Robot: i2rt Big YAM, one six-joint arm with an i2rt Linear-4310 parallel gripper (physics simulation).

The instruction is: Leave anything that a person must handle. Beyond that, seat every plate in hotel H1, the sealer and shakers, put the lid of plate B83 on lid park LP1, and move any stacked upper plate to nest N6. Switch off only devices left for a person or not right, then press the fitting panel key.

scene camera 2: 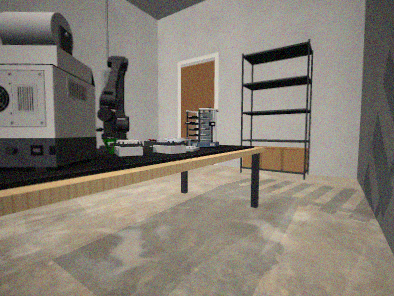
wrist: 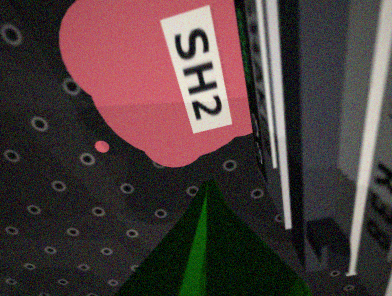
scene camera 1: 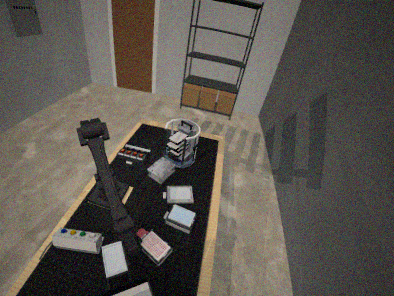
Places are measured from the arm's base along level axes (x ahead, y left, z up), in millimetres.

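Pixels of known places: gripper, between the fingertips: (scene camera 2: 111, 154) (wrist: 211, 188).
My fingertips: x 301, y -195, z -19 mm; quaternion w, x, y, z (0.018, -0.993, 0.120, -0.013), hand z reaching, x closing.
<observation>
Ahead of a thing's pixels: the offset from my fingertips to its top centre. "pt": to the spot under its first point.
My gripper (wrist: 211, 188) (scene camera 2: 109, 147) is shut with nothing between its green fingers. It points down close to the black perforated table top, just short of a pink patch {pt dy +67, dx +3, dz +1 mm} (wrist: 138, 79) labelled SH2. In scene camera 1 that pink part {pt dy +78, dx +6, dz +1 mm} (scene camera 1: 142, 232) sits at the left corner of the shaker that carries a plate with pink wells {dy +29, dx +109, dz +70 mm} (scene camera 1: 155, 245). The shaker's grey side {pt dy +51, dx +45, dz +56 mm} (wrist: 317, 95) fills the right of the wrist view, with a label reading R38 {pt dy +31, dx +45, dz +65 mm} (wrist: 379, 207). The arm hides the fingers in scene camera 1.
Hotel H1 (scene camera 1: 183, 143) (scene camera 2: 201, 127) stands at the table's far end beside a clear lidded box {dy +502, dx -102, dz +76 mm} (scene camera 1: 161, 170). Other plates {dy +389, dx +88, dz +25 mm} (scene camera 1: 179, 194) {dy +231, dx +163, dz +78 mm} (scene camera 1: 181, 216) {dy -114, dx -4, dz +135 mm} (scene camera 1: 114, 258), a key panel {pt dy +523, dx -349, dz +54 mm} (scene camera 1: 133, 153), a button box {dy -119, dx -243, dz +84 mm} (scene camera 1: 76, 240) and the large sealer {dy -294, dx +185, dz +456 mm} (scene camera 2: 41, 105) stand around.
</observation>
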